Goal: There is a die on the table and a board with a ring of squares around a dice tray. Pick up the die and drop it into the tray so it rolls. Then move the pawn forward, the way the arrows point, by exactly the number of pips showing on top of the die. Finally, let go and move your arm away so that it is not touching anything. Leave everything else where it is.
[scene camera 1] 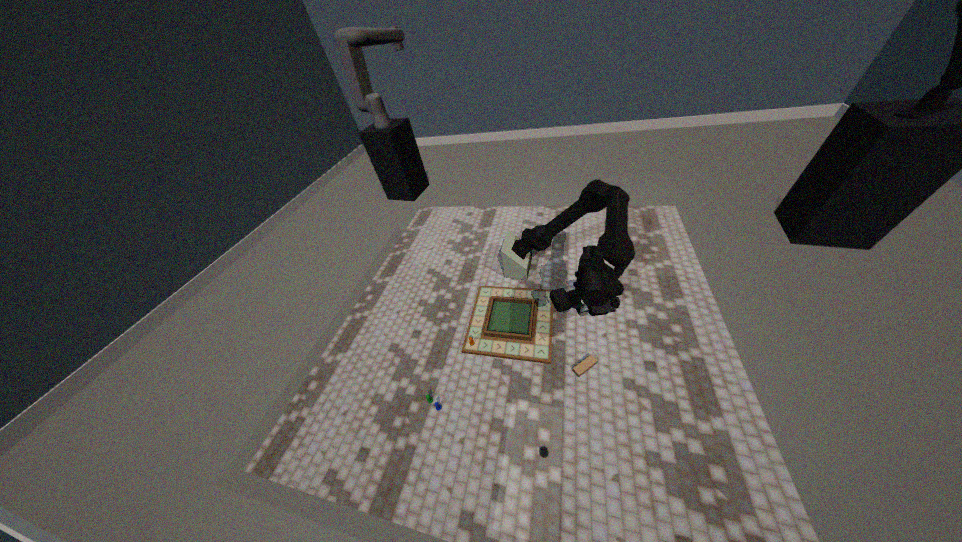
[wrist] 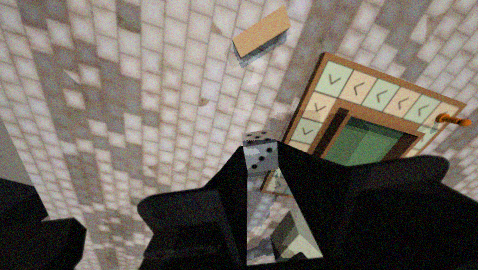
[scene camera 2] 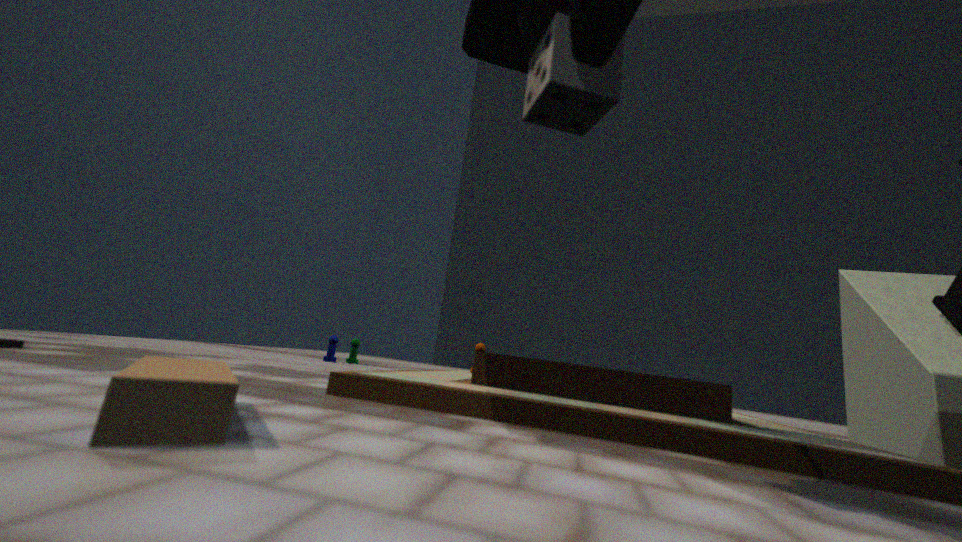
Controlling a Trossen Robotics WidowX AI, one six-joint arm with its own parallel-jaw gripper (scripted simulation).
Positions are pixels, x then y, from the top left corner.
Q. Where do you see a tan wooden block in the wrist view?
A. At 270, 27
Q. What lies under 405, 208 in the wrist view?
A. My gripper.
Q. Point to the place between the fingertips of my gripper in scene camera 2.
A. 570, 88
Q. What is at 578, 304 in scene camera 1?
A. My gripper.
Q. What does my gripper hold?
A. A grey die.
